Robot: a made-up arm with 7 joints.
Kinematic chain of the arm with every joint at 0, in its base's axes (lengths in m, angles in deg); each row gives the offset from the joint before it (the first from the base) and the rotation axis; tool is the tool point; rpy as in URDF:
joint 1: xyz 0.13 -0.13 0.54 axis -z
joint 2: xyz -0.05 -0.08 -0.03 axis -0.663 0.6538 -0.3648
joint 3: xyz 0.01 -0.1 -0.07 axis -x
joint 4: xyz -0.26 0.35 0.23 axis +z
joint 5: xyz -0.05 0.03 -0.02 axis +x
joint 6: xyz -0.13 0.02 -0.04 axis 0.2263 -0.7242 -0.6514
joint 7: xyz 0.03 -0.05 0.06 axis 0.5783 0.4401 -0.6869
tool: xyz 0.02 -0.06 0.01 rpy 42.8 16.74 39
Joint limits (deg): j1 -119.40..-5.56 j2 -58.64..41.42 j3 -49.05..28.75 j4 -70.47..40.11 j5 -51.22..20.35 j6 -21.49..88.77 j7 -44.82..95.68
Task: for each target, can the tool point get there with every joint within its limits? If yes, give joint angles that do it. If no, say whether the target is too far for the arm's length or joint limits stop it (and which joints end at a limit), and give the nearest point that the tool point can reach.
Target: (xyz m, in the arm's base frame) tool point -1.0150 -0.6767 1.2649
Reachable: no: too far | nearest point -0.4773 -0.4200 0.8656 | short by 0.717 m
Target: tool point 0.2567 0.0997 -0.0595
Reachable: no: joint limits stop it (at a limit: joint 1, joint 2, joint 4, joint 5, joint 6, joint 7) | nearest point -0.2264 0.1954 0.1894 | short by 0.552 m
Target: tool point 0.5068 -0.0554 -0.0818
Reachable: no: joint limits stop it (at a limit: joint 1, joint 2, joint 3, joint 4, joint 6) | nearest point 0.6188 -0.2513 0.2277 | short by 0.383 m
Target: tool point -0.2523 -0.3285 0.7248
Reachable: yes | joints -75.40 30.06 -0.22 -14.03 -33.69 3.18 -13.55
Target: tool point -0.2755 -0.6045 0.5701
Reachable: yes | joints -89.59 17.32 9.33 -43.00 -41.42 76.13 25.08
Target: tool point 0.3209 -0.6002 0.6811
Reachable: yes | joints -89.55 -10.34 -32.83 29.02 -17.81 28.06 34.14
